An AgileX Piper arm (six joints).
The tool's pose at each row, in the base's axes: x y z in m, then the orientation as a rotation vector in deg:
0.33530, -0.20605, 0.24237, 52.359, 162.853, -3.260
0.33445, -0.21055, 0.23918, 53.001, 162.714, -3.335
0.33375, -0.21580, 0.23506, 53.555, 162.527, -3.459
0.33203, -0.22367, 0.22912, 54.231, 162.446, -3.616
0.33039, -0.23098, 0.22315, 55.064, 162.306, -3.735
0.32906, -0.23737, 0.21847, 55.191, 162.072, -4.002
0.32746, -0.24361, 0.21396, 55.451, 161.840, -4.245
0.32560, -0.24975, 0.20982, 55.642, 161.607, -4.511
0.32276, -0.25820, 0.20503, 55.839, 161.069, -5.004
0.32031, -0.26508, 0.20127, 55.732, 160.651, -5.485
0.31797, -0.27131, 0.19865, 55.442, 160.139, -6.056
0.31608, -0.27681, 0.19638, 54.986, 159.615, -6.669
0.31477, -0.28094, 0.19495, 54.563, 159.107, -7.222
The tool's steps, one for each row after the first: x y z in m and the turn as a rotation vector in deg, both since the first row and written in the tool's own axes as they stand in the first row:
-0.00140, -0.00419, 0.00341, 0.102, 0.046, 0.430
-0.00321, -0.00891, 0.00782, 0.211, 0.016, 0.813
-0.00542, -0.01638, 0.01411, 0.386, 0.114, 1.246
-0.00737, -0.02335, 0.02039, 0.546, 0.215, 1.792
-0.00924, -0.02937, 0.02536, 0.674, -0.007, 1.911
-0.01084, -0.03542, 0.03012, 0.807, -0.183, 2.114
-0.01222, -0.04155, 0.03446, 0.945, -0.384, 2.273
-0.01405, -0.05012, 0.03951, 1.153, -0.899, 2.495
-0.01546, -0.05719, 0.04346, 1.342, -1.396, 2.501
-0.01675, -0.06364, 0.04625, 1.540, -2.049, 2.408
-0.01805, -0.06924, 0.04870, 1.742, -2.770, 2.210
-0.01915, -0.07338, 0.05027, 1.917, -3.455, 2.032

